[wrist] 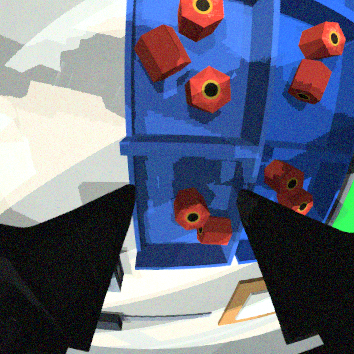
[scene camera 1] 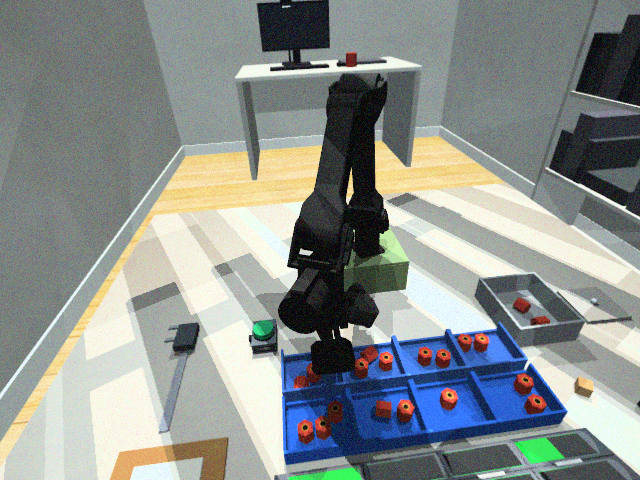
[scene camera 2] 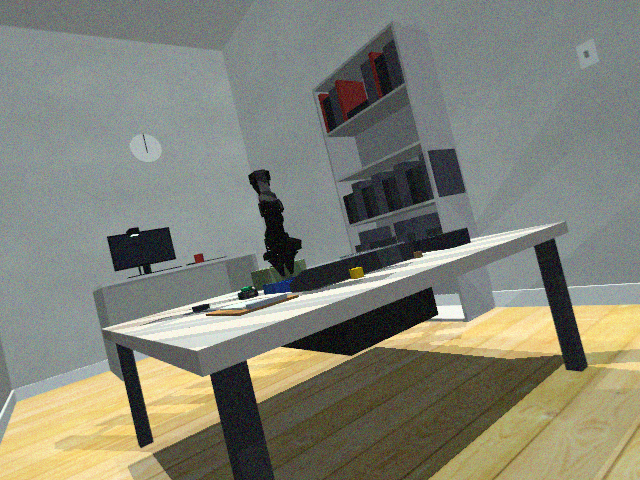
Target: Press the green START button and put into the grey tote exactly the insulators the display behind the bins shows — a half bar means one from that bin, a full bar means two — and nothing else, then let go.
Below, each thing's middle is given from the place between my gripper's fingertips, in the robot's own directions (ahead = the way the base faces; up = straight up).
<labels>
I see my gripper 24 cm short of the display panel [scene camera 1: 605, 453], 9 cm to the right of it and 2 cm above it. The rest, counted from my hand: wooden board [scene camera 1: 214, 451] 16 cm ahead, 29 cm to the right, 4 cm below.
</labels>
